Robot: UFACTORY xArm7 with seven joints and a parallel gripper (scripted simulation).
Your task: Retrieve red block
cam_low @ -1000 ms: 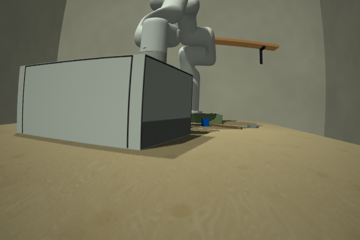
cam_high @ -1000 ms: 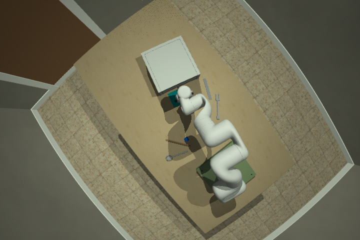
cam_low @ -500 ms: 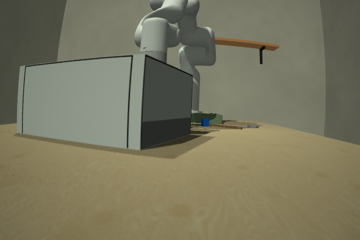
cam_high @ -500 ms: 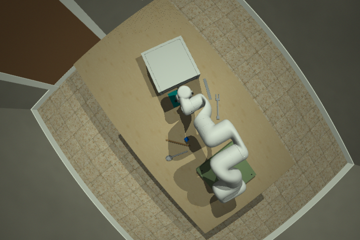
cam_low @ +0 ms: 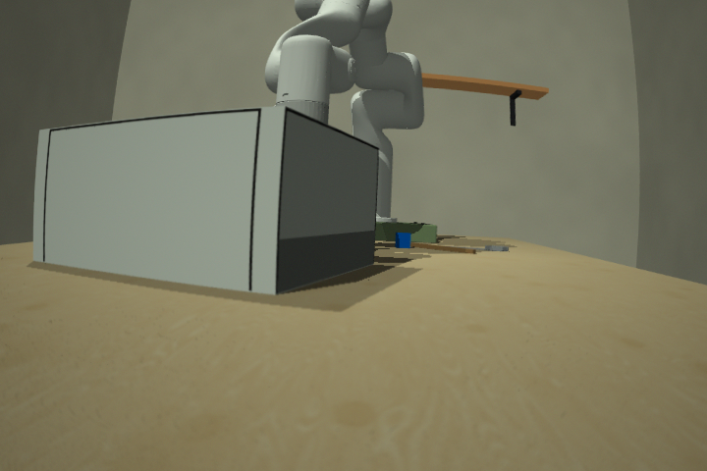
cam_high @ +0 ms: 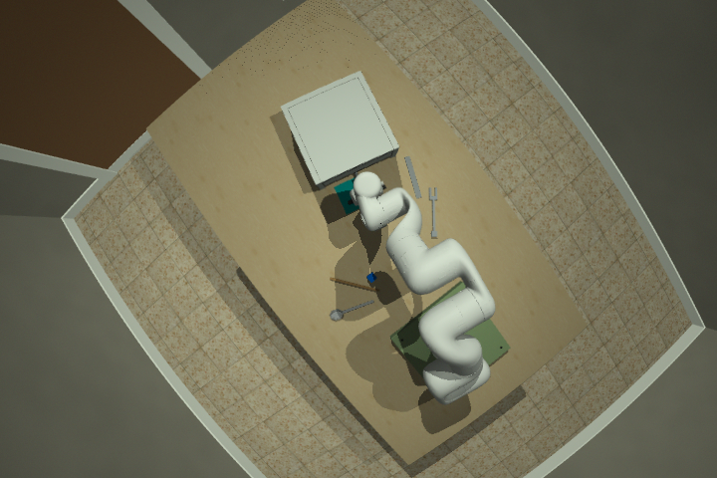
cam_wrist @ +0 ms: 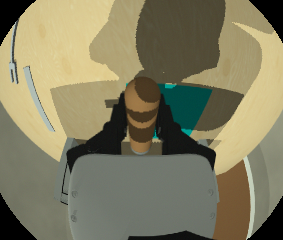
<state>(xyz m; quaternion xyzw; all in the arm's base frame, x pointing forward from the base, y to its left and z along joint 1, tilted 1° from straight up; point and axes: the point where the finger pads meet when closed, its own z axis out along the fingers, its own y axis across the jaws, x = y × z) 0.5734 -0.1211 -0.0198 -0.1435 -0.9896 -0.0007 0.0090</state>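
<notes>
Right now the teal square is 4 cm ahead of my hand, 3 cm to the left of it and 2 cm below it. From my hand the other things lie so: grey bar: 5 cm behind, 17 cm to the right, 2 cm below; red block: 21 cm ahead, 3 cm to the right, 1 cm below; hook tool: 14 cm ahead, 1 cm below.
</notes>
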